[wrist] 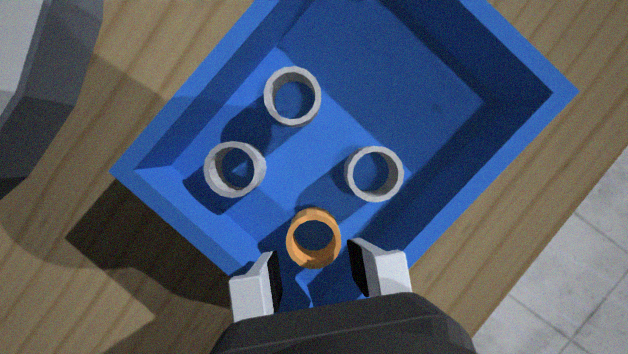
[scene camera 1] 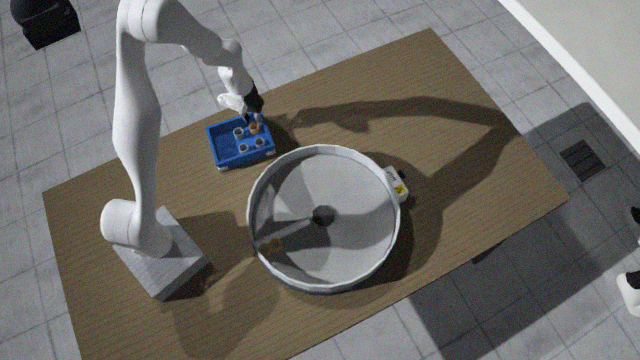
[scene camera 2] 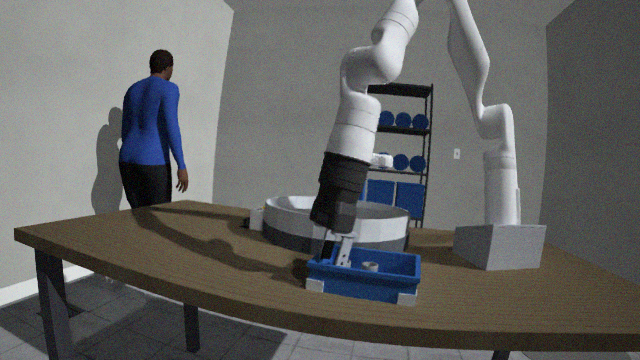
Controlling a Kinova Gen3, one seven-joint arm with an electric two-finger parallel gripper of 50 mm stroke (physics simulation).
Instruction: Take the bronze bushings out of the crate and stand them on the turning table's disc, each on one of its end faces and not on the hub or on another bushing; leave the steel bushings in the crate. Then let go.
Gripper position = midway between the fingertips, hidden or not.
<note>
I see my gripper (scene camera 2: 331, 262) and a blue crate (scene camera 2: 396, 280).
My gripper is seen too in the wrist view (wrist: 315, 265). The blue crate is seen too in the wrist view (wrist: 457, 97) and in scene camera 1 (scene camera 1: 224, 145).
</note>
